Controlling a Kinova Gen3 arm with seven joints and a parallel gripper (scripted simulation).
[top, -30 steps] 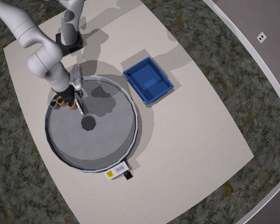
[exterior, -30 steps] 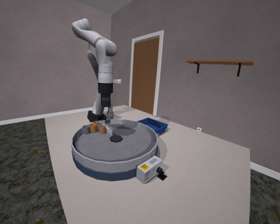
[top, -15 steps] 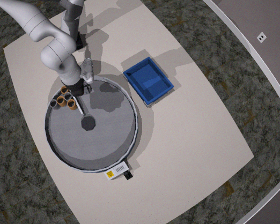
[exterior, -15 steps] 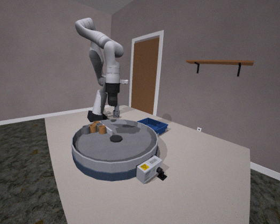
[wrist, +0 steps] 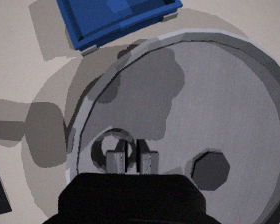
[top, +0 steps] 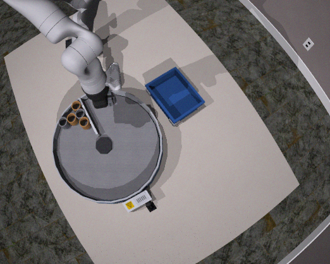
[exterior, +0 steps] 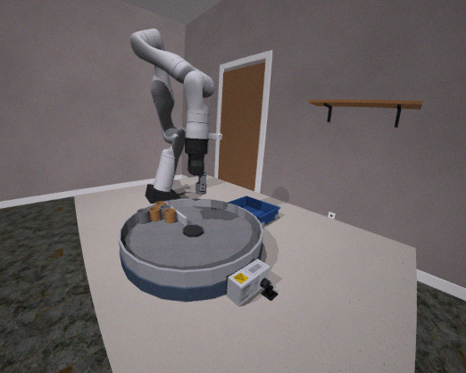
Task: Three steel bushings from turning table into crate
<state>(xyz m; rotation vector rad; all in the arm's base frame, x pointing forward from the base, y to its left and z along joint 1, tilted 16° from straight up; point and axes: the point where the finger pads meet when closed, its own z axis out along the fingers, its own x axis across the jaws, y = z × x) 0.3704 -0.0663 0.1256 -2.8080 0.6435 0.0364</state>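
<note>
Now: the blue crate 6 cm ahead of my hand, 23 cm to the left of it and 14 cm below it. Round my hand: turning table (9 cm ahead, 10 cm to the right, 11 cm below).
</note>
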